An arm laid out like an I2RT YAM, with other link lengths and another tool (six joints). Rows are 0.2 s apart.
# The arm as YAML. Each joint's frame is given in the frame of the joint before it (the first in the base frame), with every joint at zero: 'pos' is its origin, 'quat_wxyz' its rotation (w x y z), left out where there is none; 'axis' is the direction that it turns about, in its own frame. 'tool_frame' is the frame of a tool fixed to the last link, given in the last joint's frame.
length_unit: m
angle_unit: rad
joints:
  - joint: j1
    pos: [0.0, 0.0, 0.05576]
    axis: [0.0, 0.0, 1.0]
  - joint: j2
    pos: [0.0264, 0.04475, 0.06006]
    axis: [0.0, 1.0, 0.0]
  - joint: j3
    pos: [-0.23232, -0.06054, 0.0]
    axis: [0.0, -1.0, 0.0]
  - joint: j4
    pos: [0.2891, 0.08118, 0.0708]
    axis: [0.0, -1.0, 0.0]
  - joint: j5
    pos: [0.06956, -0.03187, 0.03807]
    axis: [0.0, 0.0, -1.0]
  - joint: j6
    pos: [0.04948, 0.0, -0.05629]
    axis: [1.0, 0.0, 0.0]
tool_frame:
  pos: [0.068, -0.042, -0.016]
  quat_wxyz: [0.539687, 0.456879, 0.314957, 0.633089]
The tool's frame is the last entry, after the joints.
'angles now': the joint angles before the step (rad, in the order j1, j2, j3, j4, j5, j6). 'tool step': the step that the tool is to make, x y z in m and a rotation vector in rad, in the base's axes. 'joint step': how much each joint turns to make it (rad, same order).
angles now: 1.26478 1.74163 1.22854 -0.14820 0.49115 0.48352
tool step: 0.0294 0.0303 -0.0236 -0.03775 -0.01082 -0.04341
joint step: -0.03434 0.21256 0.18003 0.00659 0.02098 -0.01336
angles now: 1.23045 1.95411 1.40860 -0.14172 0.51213 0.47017
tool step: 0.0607 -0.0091 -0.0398 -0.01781 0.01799 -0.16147
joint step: -0.11754 0.17295 0.10890 0.01982 0.02706 0.04154
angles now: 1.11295 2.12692 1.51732 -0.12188 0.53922 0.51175
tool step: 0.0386 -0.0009 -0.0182 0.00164 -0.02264 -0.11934
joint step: -0.05917 0.13611 0.12999 0.00156 0.05757 0.03086
